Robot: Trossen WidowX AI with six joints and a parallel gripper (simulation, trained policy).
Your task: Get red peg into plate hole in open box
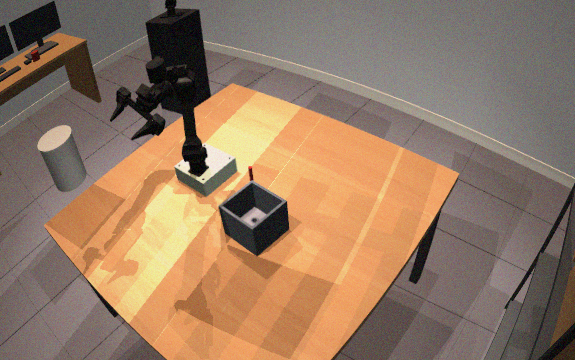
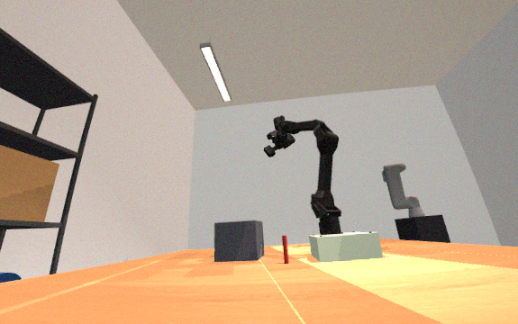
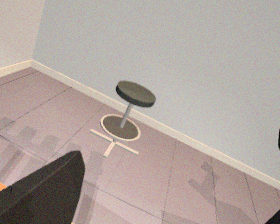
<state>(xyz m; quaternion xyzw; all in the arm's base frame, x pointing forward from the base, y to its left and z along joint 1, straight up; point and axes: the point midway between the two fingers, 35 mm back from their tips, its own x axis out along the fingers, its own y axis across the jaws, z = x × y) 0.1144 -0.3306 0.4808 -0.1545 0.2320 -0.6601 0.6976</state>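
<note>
Now: gripper tip 7 cm short of the red peg, 46 cm to the right of it and 51 cm above it. From my gripper tip the other things lie so: pale plate (22 cm ahead, 26 cm to the left, 50 cm below).
</note>
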